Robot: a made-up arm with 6 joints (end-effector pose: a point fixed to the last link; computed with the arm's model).
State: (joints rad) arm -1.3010 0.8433 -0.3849 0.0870 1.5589 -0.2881
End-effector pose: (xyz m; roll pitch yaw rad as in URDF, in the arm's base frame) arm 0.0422 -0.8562 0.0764 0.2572 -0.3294 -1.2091
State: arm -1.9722 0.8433 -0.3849 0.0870 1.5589 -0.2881
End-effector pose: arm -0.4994 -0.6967 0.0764 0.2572 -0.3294 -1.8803
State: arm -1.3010 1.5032 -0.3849 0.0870 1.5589 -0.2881
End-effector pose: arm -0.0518 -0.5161 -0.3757 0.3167 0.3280 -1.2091
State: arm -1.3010 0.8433 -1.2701 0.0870 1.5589 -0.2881
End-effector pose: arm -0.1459 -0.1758 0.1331 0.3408 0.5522 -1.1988
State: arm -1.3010 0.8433 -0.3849 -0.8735 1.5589 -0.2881
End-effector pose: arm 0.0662 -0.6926 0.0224 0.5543 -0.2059 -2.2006
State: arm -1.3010 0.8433 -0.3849 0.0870 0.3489 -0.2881
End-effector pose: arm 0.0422 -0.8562 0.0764 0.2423 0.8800 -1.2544
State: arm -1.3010 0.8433 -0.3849 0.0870 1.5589 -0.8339
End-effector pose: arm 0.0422 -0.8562 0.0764 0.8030 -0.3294 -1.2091
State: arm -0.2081 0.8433 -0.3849 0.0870 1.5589 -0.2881
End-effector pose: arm 0.7797 -0.3563 0.0764 0.2572 -0.3294 -0.1162
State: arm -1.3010 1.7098 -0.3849 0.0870 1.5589 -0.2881
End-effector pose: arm -0.0951 -0.3596 -0.4591 0.3386 0.5336 -1.1999
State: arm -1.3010 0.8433 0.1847 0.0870 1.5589 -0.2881
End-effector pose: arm 0.1410 -1.2134 0.3565 0.1780 -0.8955 -1.1616
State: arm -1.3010 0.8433 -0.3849 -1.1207 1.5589 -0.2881
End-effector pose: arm 0.0974 -0.6594 0.0140 0.5983 -0.1353 -2.4410
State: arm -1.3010 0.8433 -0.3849 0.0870 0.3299 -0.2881
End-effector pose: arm 0.0422 -0.8562 0.0764 0.2412 0.8990 -1.2558
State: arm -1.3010 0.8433 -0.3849 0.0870 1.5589 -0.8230
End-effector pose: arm 0.0422 -0.8562 0.0764 0.7921 -0.3294 -1.2091
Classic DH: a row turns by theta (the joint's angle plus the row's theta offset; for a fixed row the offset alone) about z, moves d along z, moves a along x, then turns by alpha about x. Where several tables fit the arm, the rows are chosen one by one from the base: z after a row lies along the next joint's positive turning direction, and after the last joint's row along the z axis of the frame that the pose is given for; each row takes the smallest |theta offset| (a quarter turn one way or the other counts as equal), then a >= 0, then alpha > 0; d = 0 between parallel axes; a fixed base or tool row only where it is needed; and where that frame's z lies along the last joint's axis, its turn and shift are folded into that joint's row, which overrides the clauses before.
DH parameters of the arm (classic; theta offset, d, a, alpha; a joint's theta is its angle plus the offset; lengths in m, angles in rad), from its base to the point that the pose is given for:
joint 1: 0 0.3656 0 -1.5708
joint 2: -1.5708 0 0.7276 3.1416
joint 3: 0 0 0 -1.5708
joint 4: 0 -0.8266 0 1.5708
joint 5: 0 0.1882 0 -1.5708
joint 6: 1.5708 0 0 1.5708
tool (fixed): -1.5708 0 0 0

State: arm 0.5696 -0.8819 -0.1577 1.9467 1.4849 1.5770
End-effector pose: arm -0.0865 0.0266 1.5069 2.3594 0.2189 1.8209
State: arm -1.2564 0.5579 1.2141 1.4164 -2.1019 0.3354
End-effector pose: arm 0.2590 -0.8902 1.6345 -1.3709 0.4269 3.0963
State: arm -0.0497 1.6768 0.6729 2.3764 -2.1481 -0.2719
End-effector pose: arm 1.2826 0.0721 -0.3387 -2.2257 -0.9026 -1.2631
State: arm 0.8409 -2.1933 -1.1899 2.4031 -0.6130 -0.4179
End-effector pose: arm -0.2729 -0.0963 0.7065 -0.7363 -1.1640 -0.5242
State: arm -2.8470 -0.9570 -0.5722 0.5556 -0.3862 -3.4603
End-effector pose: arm -0.1747 0.1141 1.1870 2.9487 -0.0511 -3.0473
